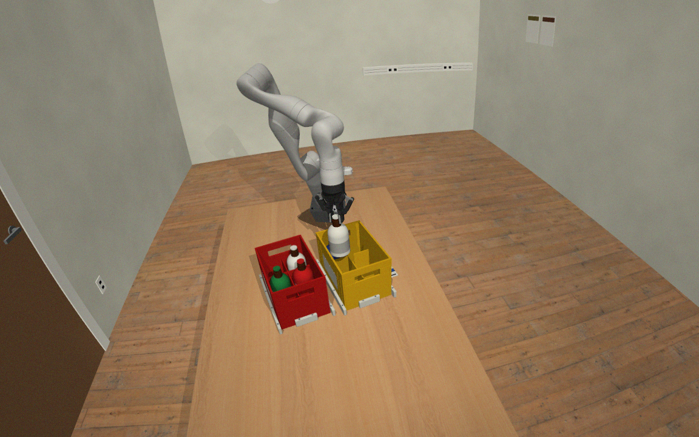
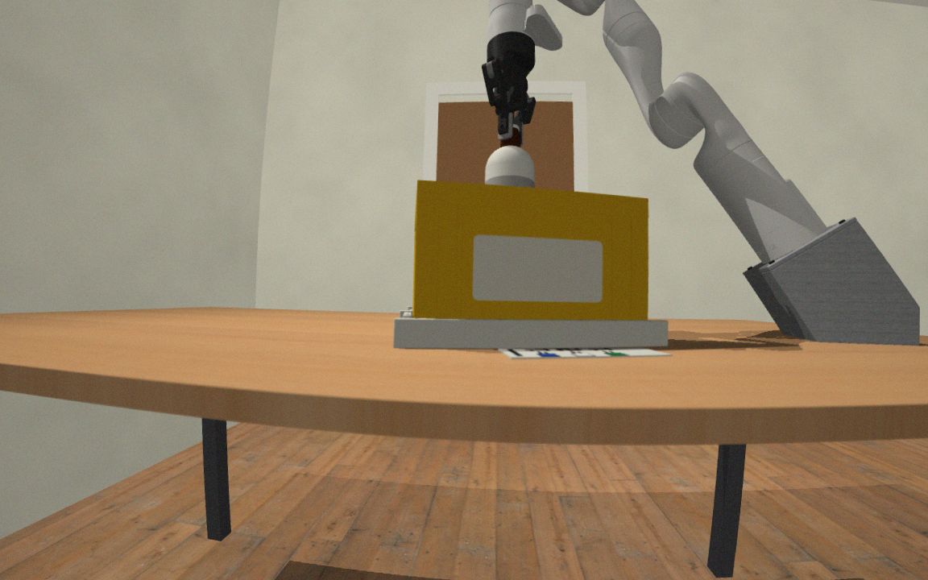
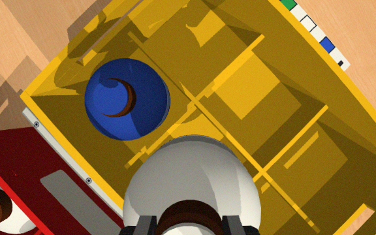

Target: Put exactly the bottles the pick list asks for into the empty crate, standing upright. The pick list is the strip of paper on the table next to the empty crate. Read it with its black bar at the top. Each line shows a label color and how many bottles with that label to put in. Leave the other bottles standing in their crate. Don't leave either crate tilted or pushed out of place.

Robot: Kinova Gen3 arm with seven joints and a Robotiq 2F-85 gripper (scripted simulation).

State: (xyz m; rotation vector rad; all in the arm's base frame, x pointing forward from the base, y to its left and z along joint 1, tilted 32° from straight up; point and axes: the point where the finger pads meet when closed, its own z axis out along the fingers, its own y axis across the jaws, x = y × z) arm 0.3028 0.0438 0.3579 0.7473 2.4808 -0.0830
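Right now my hand is 220 mm above the yellow crate and 50 mm to the right of it. The rest, counted from my hand: red bottle 220 mm below, 150 mm to the right, 10 mm ahead; then red crate 220 mm below, 190 mm to the right, 10 mm ahead; then blue bottle 220 mm below, 80 mm behind, 10 mm to the right.
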